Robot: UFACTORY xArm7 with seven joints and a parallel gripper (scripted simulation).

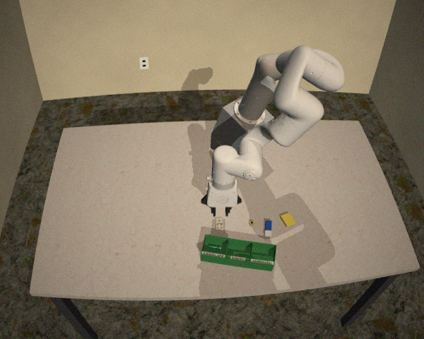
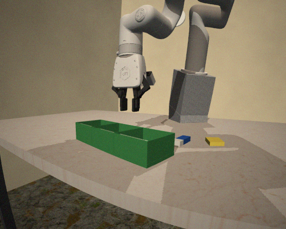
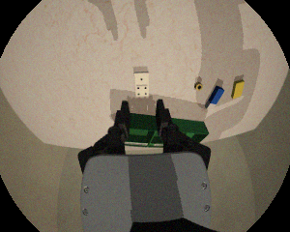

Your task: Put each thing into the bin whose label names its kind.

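Right now the white domino is 8 cm below my hand. The rest, counted from my hand: brown piece (12 cm to the left, 9 cm below, 1 cm behind); then blue-and-white block (18 cm to the left, 8 cm below, 2 cm ahead); then green stick (11 cm ahead, 8 cm below, 1 cm to the right).
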